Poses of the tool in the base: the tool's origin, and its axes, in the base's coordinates. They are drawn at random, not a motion.
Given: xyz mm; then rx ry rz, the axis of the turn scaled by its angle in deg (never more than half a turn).
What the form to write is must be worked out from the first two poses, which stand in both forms.
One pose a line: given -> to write
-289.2, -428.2, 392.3, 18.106, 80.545, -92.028 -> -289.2, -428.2, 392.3, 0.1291, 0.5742, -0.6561, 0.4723
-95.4, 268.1, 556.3, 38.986, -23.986, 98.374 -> -95.4, 268.1, 556.3, 0.2916, -0.1794, 0.7358, 0.5842
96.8, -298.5, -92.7, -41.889, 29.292, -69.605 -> 96.8, -298.5, -92.7, -0.3319, 0.2321, -0.5515, 0.7292
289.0, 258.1, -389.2, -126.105, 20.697, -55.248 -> 289.0, 258.1, -389.2, -0.8490, 0.1393, -0.3720, 0.3484
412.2, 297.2, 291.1, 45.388, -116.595, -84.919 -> 412.2, 297.2, 291.1, 0.2907, -0.7469, -0.5440, 0.2486
